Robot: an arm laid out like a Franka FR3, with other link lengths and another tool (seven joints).
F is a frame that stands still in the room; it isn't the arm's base.
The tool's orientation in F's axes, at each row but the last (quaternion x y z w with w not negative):
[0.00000 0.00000 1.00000 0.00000]
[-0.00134 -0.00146 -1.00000 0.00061]
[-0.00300 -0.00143 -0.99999 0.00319]
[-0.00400 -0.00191 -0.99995 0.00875]
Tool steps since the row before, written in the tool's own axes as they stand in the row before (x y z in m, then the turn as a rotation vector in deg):
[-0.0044 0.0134 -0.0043 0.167 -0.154 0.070]
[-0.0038 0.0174 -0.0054 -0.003 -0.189 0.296]
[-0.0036 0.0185 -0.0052 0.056 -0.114 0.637]
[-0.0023 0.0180 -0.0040 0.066 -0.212 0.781]
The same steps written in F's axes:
[0.0044 -0.0134 -0.0043 -0.167 0.154 0.070]
[0.0038 -0.0174 -0.0054 0.004 0.190 0.295]
[0.0037 -0.0185 -0.0052 -0.053 0.115 0.637]
[0.0026 -0.0180 -0.0040 -0.063 0.214 0.781]

